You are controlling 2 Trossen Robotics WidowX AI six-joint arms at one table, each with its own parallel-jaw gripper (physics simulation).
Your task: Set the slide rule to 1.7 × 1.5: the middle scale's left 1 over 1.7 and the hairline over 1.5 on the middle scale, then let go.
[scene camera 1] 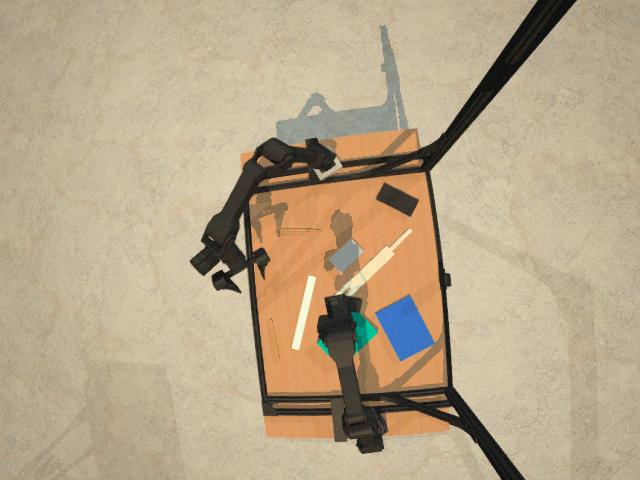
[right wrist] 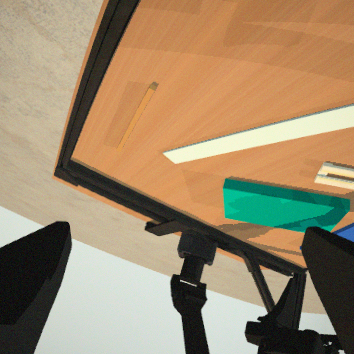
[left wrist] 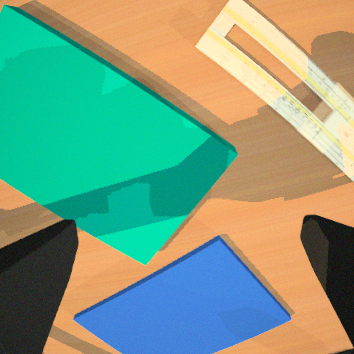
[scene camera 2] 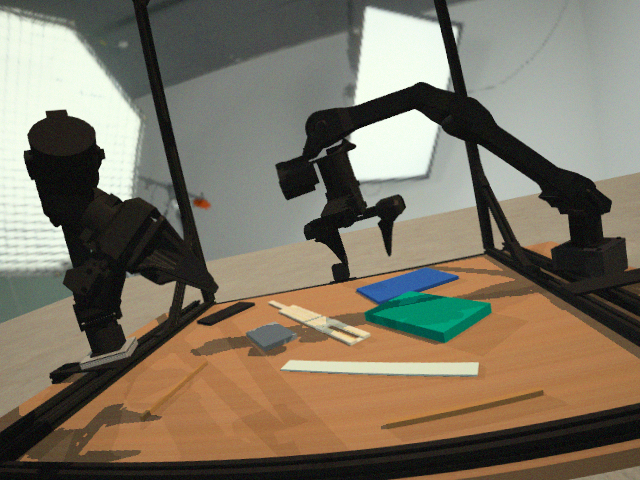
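The cream slide rule lies flat and slanted on the table. Its middle scale sticks out at the far end, leaving an open slot at the near end. The clear cursor sits over the body; its hairline and the numbers beneath are too small to read. My left gripper is open and empty, above the table; scene camera 1 hides its fingertips. My right gripper is open and empty, raised by the table's left edge, away from the rule.
Beside the rule lie a green block, a blue slab, a grey block, a white strip, a black block and two thin sticks.
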